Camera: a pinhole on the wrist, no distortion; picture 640 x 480 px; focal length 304.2 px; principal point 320.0 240.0 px. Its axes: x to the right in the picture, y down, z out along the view. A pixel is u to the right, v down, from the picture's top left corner.
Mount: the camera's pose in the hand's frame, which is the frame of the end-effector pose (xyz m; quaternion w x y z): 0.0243 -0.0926 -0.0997 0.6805 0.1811 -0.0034 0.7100
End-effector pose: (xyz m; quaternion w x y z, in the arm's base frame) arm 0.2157 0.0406 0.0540 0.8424 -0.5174 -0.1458 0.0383
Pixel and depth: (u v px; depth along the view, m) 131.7 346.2 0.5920
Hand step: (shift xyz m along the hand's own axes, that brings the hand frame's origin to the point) -0.0231 -0.6103 0.4075
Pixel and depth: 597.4 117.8 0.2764
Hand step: 0.1995 0.0894 0.1977
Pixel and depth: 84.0 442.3 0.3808
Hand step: -0.1221 -0.4921 0.2400
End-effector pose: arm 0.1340 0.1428 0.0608 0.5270 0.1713 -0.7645 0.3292
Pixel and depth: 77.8 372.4 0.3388
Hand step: -0.0306 -0.4490 0.1819
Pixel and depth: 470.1 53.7 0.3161
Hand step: 0.2901 -0.0072 0.1897
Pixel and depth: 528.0 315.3 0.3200
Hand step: 0.0267 0.0323 0.2757
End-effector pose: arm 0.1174 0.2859 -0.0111 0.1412 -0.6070 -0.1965 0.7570
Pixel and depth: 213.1 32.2 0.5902
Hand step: 0.5651 -0.4113 0.3000
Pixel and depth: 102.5 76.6 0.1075
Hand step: 0.1080 -0.1895 -0.0333
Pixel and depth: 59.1 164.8 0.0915
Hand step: 0.0699 -0.1897 -0.0402
